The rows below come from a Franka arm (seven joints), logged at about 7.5 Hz.
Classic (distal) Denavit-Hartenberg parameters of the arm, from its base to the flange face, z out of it. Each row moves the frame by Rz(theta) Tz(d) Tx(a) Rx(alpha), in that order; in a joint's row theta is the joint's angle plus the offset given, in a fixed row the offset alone. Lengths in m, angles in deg.
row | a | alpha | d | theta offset
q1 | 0 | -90 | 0.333 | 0
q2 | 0 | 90 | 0 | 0
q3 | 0.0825 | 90 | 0.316 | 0
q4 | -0.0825 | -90 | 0 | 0
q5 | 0 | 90 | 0.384 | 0
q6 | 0.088 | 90 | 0 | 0
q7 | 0 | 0 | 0.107 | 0
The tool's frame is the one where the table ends.
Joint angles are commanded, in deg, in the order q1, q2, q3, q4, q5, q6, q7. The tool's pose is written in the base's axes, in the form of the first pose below.
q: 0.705 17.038 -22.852 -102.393 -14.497 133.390 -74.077
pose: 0.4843 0.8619 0.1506 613.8; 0.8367 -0.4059 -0.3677 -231.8; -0.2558 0.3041 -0.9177 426.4; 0 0 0 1
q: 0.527 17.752 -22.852 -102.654 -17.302 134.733 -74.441
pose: 0.4516 0.8797 0.1491 615.2; 0.8403 -0.3633 -0.4023 -233.9; -0.2998 0.3070 -0.9033 419.3; 0 0 0 1
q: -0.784 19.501 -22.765 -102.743 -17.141 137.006 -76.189
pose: 0.4331 0.8887 0.1503 615.7; 0.8460 -0.3434 -0.4079 -246.2; -0.3109 0.3038 -0.9006 403.7; 0 0 0 1
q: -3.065 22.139 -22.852 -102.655 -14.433 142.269 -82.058
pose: 0.3871 0.9025 0.1886 616.3; 0.8695 -0.2892 -0.4005 -269.8; -0.3069 0.3190 -0.8967 385.4; 0 0 0 1
